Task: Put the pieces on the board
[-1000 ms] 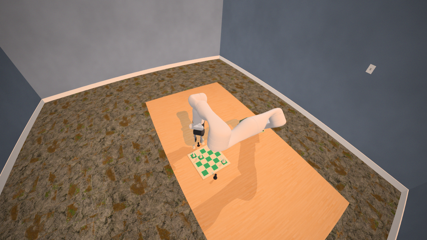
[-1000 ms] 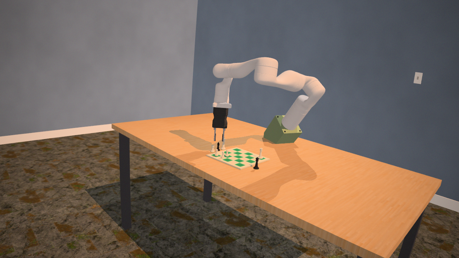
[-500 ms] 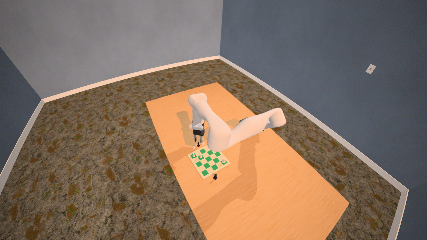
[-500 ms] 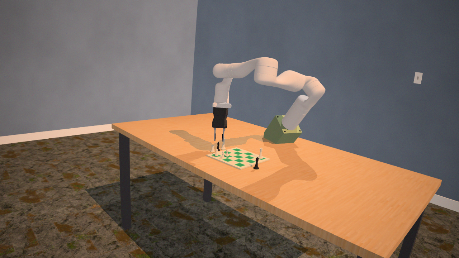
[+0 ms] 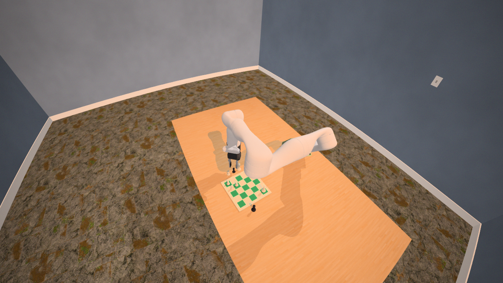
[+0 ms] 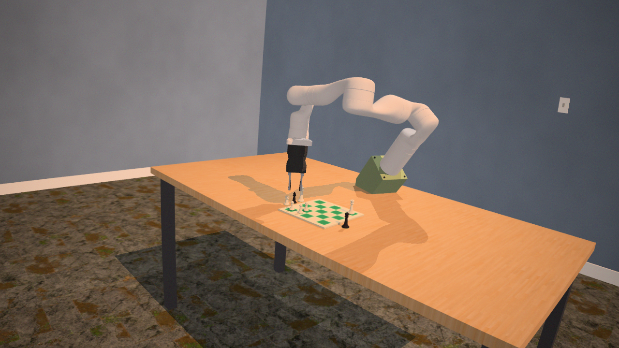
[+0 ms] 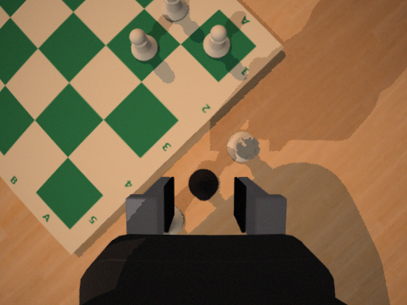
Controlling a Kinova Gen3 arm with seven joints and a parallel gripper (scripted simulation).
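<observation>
The black bishop is 5 cm below my hand. Also, from my hand: white king 4 cm below, 4 cm behind, 1 cm to the right; then chessboard 14 cm to the left, 7 cm below, 2 cm behind; then white rook 5 cm below, 4 cm ahead, 1 cm to the left.
</observation>
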